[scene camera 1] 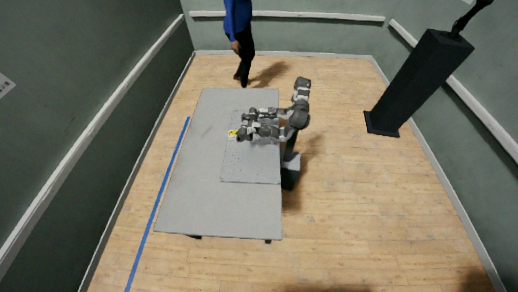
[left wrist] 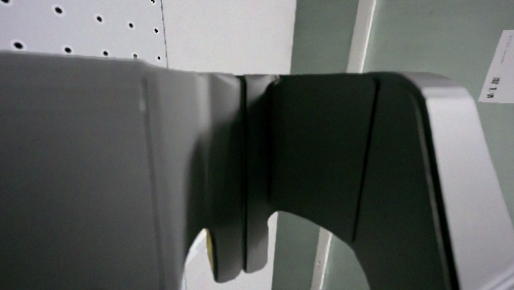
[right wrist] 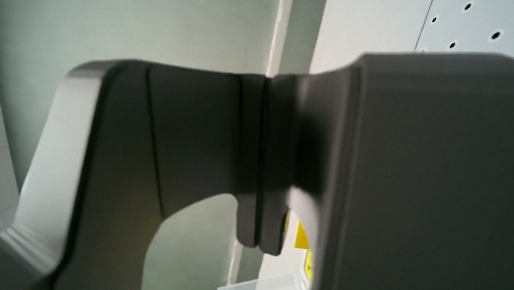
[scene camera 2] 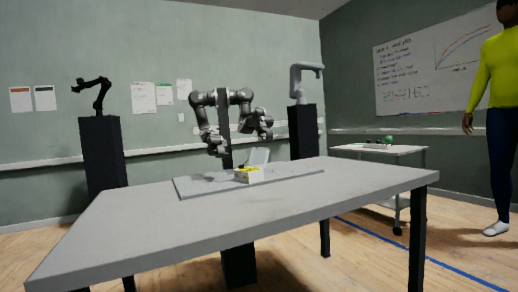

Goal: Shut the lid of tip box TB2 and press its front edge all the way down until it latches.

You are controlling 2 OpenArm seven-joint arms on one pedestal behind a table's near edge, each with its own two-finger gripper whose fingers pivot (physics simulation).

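Observation:
The tip box [scene camera 1: 232, 134] [scene camera 2: 249, 175], white with a yellow top, stands on the perforated board; its label is too small to read. Its pale translucent lid [scene camera 2: 258, 157] stands open, tilted up from the box. In the right wrist view a yellow part [right wrist: 301, 237] of the box shows past the finger. My left gripper [scene camera 1: 241, 136] [scene camera 2: 268, 135] [left wrist: 244, 260] is shut and empty, above the raised lid in scene camera 2; its arm covers part of the box area in scene camera 1. My right gripper [scene camera 1: 244, 117] [scene camera 2: 220, 151] [right wrist: 260, 240] is shut and empty, above the board, left of the box in scene camera 2.
The perforated board [scene camera 1: 250, 167] [scene camera 2: 190, 190] lies on the grey table [scene camera 1: 215, 210] [scene camera 2: 225, 220]. A small dark thing [scene camera 2: 241, 166] shows at the box's rear left. A person in blue [scene camera 1: 240, 25] stands beyond the table, another in yellow [scene camera 2: 502, 75] near a white cart [scene camera 2: 425, 147].

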